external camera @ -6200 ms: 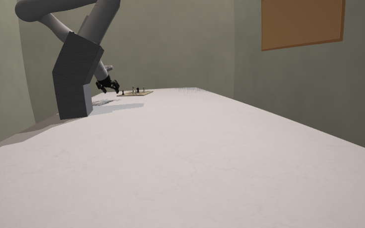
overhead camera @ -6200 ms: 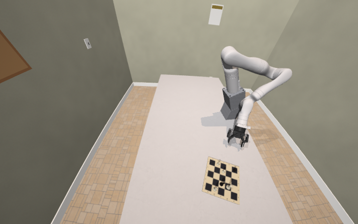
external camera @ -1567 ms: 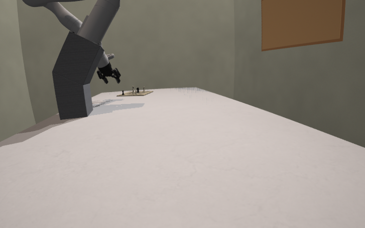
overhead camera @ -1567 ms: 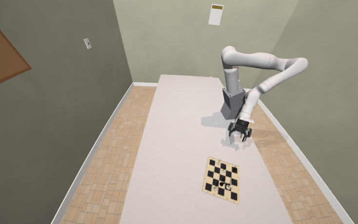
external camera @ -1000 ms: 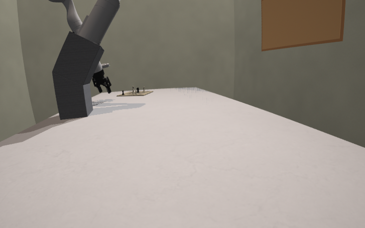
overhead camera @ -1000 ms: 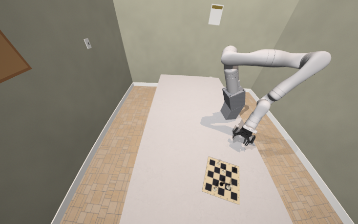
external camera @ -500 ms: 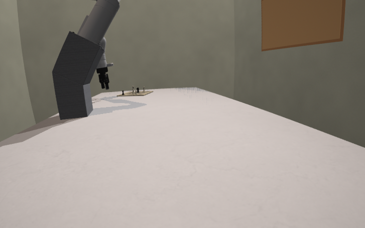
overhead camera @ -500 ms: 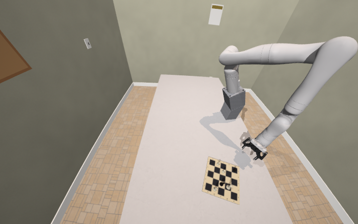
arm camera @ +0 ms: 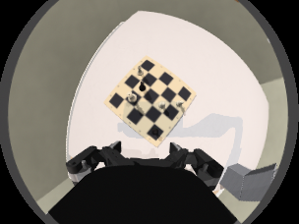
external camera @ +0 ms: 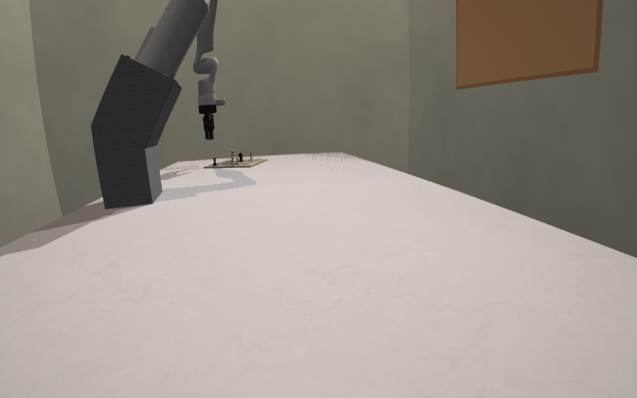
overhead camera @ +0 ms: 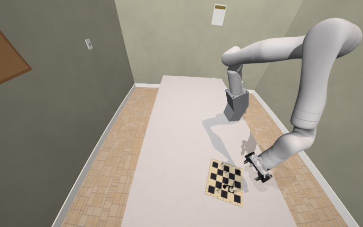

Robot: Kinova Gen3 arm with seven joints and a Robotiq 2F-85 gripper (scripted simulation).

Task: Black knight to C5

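Right now my hand is 11 cm short of the black knight, 8 cm to the right of it and 10 cm above it. Round my hand: light piece 16 cm ahead, 11 cm to the left, 9 cm below; chessboard 11 cm ahead, 4 cm to the left, 12 cm below; black pawn 2 cm ahead, 2 cm to the right, 10 cm below.
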